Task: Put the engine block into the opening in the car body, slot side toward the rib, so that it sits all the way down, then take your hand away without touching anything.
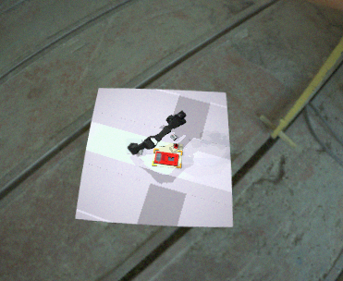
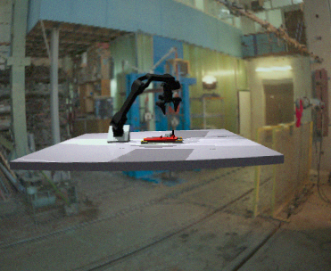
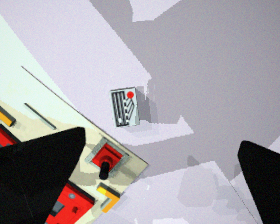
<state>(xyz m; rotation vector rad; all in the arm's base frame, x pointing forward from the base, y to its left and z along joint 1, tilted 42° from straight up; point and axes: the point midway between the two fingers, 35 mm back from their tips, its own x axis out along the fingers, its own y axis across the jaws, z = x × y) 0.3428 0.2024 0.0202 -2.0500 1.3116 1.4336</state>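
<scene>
The grey engine block lies 1 cm behind my gripper tip, 2 cm to the right of it and 16 cm below it.
</scene>
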